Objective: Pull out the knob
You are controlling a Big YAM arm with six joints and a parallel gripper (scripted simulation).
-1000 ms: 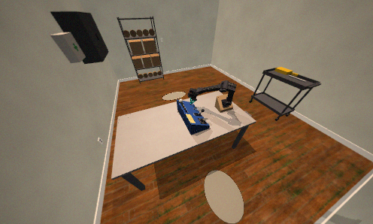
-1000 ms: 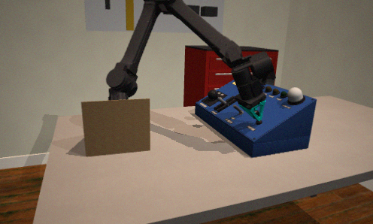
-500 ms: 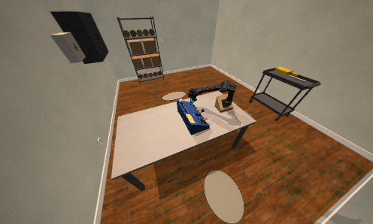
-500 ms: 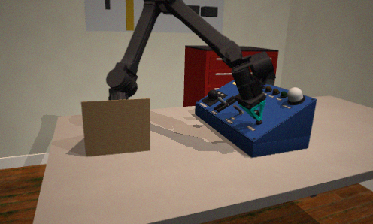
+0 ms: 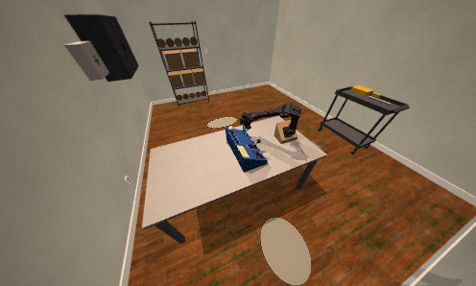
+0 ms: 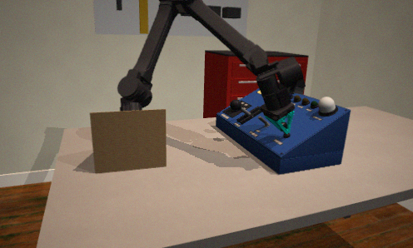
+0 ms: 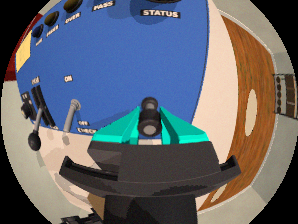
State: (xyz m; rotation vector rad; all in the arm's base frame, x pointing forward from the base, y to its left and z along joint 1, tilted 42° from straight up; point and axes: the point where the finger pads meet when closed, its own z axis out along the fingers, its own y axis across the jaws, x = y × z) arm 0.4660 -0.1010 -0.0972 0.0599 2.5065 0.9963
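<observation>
Right now my hand is right at the black knob. From my hand the other things lie so: black lever 240 mm to the left, 50 mm behind, 10 mm above; toggle 120 mm to the left, 10 mm below, 10 mm behind; blue sloped console 190 mm to the left, 30 mm below, 20 mm ahead.
</observation>
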